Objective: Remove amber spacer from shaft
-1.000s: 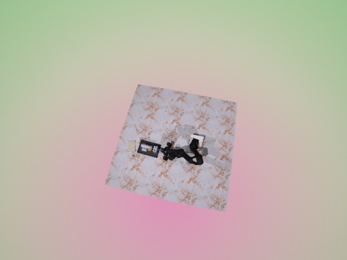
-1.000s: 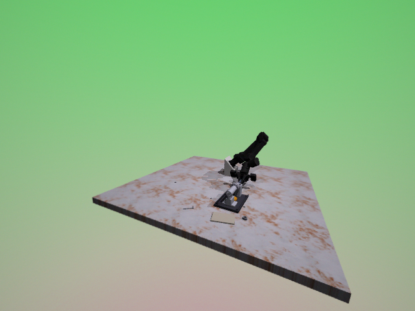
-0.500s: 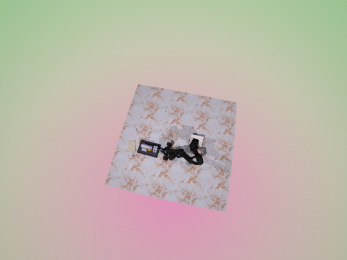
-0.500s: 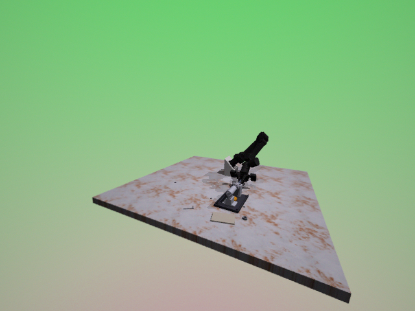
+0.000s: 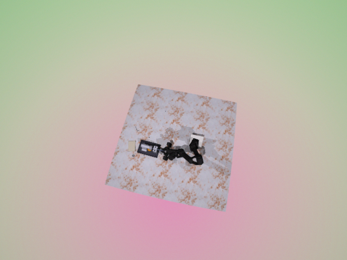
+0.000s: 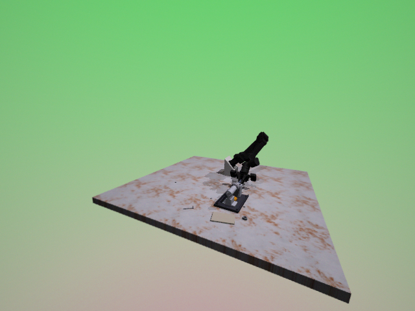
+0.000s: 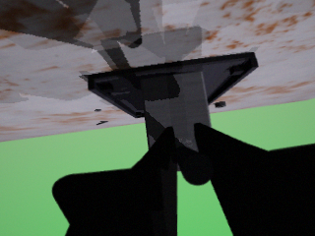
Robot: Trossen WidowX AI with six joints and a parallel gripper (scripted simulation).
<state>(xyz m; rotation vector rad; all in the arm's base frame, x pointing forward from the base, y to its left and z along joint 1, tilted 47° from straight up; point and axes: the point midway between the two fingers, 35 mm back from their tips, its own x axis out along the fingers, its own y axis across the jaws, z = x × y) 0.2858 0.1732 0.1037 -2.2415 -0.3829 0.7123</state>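
The amber spacer is 130 mm ahead of my gripper tip, 10 mm to the left of it and 50 mm below it. Round my gripper tip: thin dark pin 350 mm ahead, 160 mm to the right, 60 mm below; then dark ring 280 mm ahead, 140 mm to the left, 60 mm below; then beige card 340 mm ahead, 40 mm to the left, 60 mm below.
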